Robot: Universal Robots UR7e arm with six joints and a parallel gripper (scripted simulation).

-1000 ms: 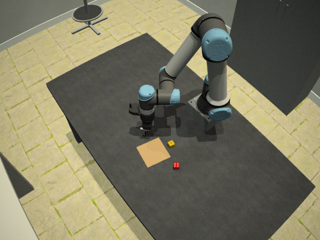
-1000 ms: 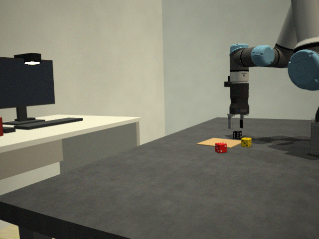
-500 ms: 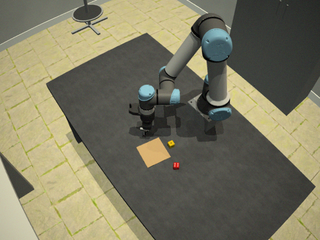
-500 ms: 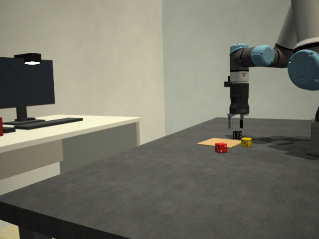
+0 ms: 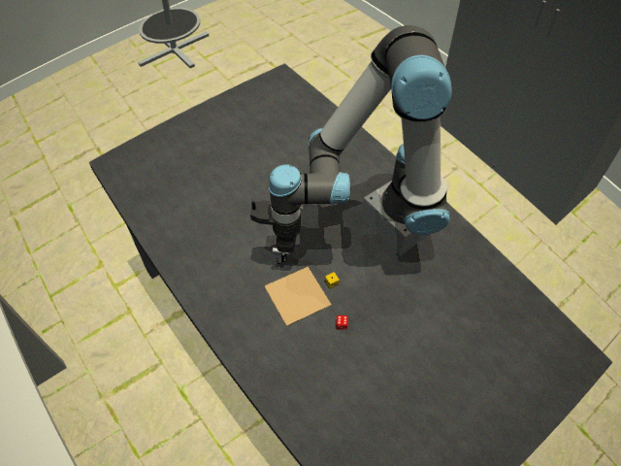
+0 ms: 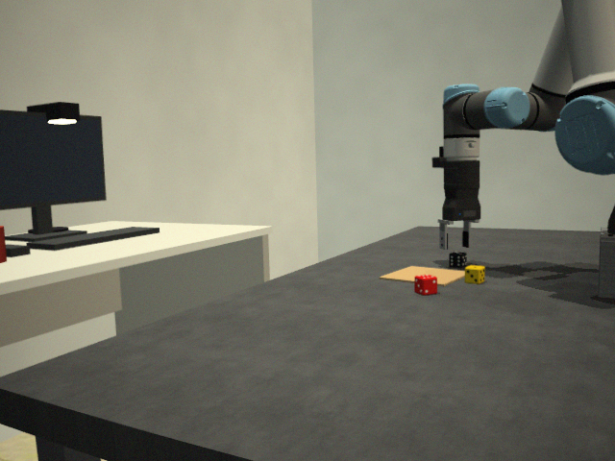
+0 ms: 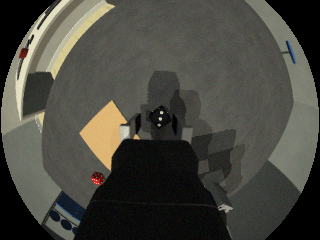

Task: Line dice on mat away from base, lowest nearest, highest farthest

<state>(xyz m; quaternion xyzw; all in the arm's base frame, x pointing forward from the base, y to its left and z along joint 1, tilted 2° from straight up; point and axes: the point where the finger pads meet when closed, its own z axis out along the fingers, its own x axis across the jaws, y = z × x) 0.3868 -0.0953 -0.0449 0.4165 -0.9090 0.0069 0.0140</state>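
Now: hand 40 mm above the black die. The rest, counted from my hand: tan mat (130 mm to the left, 60 mm below, 20 mm ahead); then yellow die (140 mm to the left, 80 mm behind, 40 mm below); then red die (270 mm to the left, 40 mm below, 30 mm behind).
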